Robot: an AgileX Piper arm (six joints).
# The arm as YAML. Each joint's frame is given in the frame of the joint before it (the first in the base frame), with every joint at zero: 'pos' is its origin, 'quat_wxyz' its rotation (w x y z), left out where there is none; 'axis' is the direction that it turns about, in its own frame. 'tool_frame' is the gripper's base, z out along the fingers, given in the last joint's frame.
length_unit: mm
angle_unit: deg
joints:
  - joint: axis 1
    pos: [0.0, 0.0, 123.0]
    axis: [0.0, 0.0, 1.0]
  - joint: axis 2
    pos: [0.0, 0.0, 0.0]
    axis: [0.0, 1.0, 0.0]
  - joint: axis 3
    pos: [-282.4, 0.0, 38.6]
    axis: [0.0, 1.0, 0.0]
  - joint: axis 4
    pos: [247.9, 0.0, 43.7]
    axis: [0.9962, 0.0, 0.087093]
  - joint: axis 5
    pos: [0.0, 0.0, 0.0]
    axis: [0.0, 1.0, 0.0]
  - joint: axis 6
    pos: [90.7, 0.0, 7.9]
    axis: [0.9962, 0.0, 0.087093]
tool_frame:
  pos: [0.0, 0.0, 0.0]
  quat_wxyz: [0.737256, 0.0, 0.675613, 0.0]
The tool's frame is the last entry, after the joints.
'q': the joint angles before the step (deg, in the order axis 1, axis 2, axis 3, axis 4, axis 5, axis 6). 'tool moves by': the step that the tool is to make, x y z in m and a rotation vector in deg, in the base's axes. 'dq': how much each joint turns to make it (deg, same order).
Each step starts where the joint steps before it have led.
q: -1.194, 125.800, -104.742, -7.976, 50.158, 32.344
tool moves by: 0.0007, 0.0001, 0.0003, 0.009, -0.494, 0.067
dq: 0.006, -0.005, 0.013, -0.003, -0.506, 0.008
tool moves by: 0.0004, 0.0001, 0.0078, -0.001, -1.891, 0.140
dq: -0.005, -0.831, -0.024, 0.002, -1.046, -0.007
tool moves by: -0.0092, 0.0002, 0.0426, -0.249, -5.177, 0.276
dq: -0.001, -5.105, 0.001, 0.002, -0.109, -0.302
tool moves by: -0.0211, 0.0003, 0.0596, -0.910, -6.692, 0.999
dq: -0.007, -7.449, -0.006, 0.006, 0.611, -1.340
